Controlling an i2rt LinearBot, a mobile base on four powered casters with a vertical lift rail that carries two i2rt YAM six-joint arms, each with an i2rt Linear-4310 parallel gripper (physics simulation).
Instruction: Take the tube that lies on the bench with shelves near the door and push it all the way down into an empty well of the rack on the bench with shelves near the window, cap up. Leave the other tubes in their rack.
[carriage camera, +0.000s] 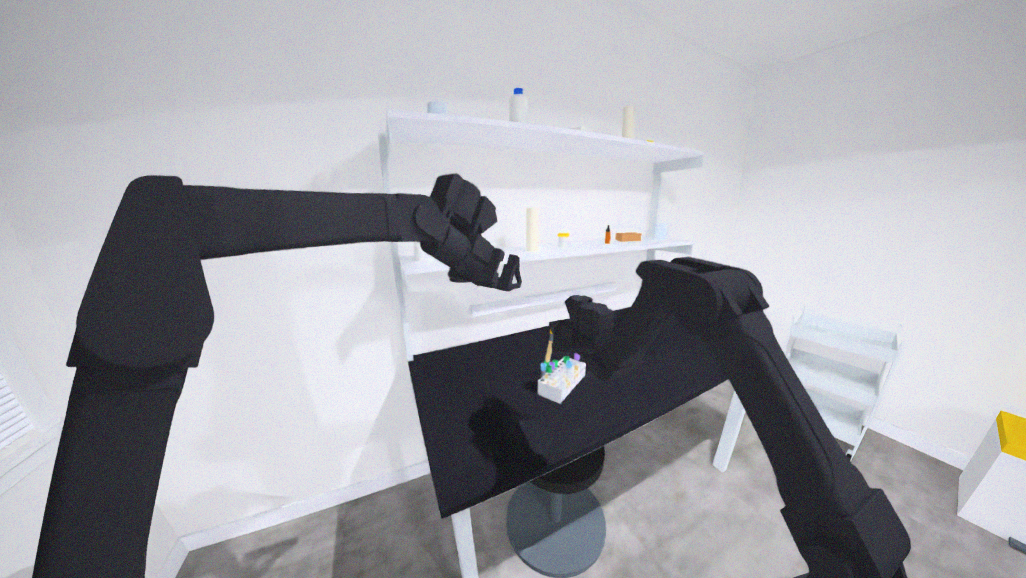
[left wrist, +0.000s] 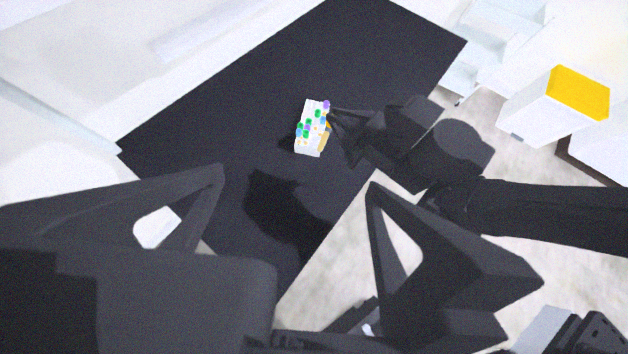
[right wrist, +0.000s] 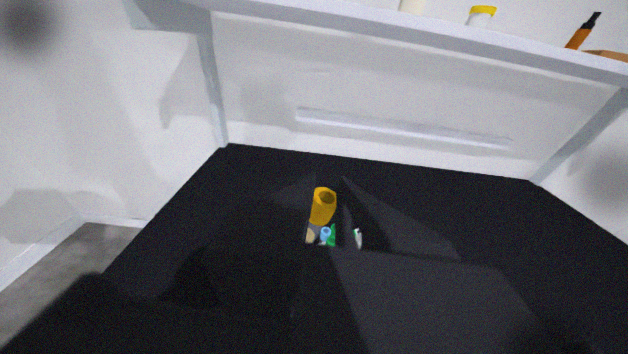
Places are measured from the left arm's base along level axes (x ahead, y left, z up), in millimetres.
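Where they show: left gripper, fingertip midpoint: (carriage camera: 500, 281) (left wrist: 297, 180); right gripper, fingertip midpoint: (carriage camera: 552, 323) (left wrist: 329, 112) (right wrist: 327, 181).
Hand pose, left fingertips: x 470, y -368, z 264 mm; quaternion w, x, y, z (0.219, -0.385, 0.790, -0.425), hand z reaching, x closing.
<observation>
Things, the pixels of their centre, and the offset from my left fingertips. Level surfaces: height alone.
- tube with an orange cap, body centre: (right wrist: 304, 240) (left wrist: 325, 136) (carriage camera: 550, 344) dx +127, dy -141, dz -223 mm
- white rack at the middle of its body: (left wrist: 312, 127) (carriage camera: 562, 378) dx +291, dy -230, dz -452 mm
- black bench at its surface level: dz -481 mm
- lower shelf at its surface level: dz -24 mm
The tube with an orange cap (carriage camera: 550, 336) (left wrist: 328, 124) (right wrist: 324, 206) is in my right gripper (carriage camera: 555, 327) (left wrist: 329, 112) (right wrist: 327, 181), which is shut on it near the cap. The tube is cap up and slightly tilted, its amber lower part beside or over the edge of the white rack (carriage camera: 552, 390) (left wrist: 306, 151). Whether its bottom touches the rack cannot be told. The rack holds several tubes with green, blue and purple caps. In the right wrist view, a blue cap (right wrist: 325, 233) shows below the held tube; my fingers hide most of the rack. My left gripper (carriage camera: 512, 274) (left wrist: 297, 180) is open and empty, high above the bench.
The rack stands on the black bench (carriage camera: 448, 416) (left wrist: 240, 95) (right wrist: 450, 215). Above its back edge are a lower shelf (carriage camera: 574, 251) (right wrist: 400, 42) and an upper shelf (carriage camera: 545, 134), with bottles. A stool (carriage camera: 556, 527) stands below the front edge. A pale cart (carriage camera: 845, 337) stands at the right.
</observation>
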